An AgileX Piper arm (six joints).
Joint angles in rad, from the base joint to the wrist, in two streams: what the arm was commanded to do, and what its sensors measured. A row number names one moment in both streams.
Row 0, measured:
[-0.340 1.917 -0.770 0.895 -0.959 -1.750]
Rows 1 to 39, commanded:
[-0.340 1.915 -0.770 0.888 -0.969 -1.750]
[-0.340 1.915 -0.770 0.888 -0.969 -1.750]
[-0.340 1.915 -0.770 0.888 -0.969 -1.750]
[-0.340 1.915 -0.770 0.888 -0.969 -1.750]
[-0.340 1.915 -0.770 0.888 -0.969 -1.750]
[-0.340 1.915 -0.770 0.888 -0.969 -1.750]
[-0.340 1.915 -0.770 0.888 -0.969 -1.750]
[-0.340 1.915 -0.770 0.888 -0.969 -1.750]
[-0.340 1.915 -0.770 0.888 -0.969 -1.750]
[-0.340 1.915 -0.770 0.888 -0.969 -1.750]
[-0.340 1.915 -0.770 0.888 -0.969 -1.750]
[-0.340 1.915 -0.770 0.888 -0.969 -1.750]
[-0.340 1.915 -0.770 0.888 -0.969 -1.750]
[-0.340 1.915 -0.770 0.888 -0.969 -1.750]
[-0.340 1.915 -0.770 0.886 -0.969 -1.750]
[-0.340 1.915 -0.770 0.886 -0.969 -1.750]
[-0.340 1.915 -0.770 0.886 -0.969 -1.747]
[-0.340 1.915 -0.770 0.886 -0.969 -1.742]
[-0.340 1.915 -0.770 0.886 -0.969 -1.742]
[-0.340 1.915 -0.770 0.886 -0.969 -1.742]
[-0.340 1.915 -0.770 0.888 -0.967 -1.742]
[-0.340 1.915 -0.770 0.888 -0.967 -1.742]
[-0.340 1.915 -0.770 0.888 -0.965 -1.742]
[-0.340 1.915 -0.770 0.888 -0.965 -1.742]
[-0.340 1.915 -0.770 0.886 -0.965 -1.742]
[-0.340 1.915 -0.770 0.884 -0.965 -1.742]
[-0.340 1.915 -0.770 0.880 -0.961 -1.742]
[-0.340 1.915 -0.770 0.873 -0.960 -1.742]
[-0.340 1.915 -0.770 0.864 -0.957 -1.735]
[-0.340 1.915 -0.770 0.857 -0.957 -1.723]
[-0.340 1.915 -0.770 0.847 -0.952 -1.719]
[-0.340 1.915 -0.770 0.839 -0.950 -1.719]
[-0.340 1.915 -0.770 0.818 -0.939 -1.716]
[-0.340 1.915 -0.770 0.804 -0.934 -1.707]
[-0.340 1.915 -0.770 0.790 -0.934 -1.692]
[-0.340 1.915 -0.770 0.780 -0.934 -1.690]
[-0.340 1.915 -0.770 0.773 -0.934 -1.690]
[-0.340 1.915 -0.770 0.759 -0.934 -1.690]
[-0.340 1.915 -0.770 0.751 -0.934 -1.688]
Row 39, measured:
[-0.340 1.917 -0.770 0.841 -0.956 -1.704]
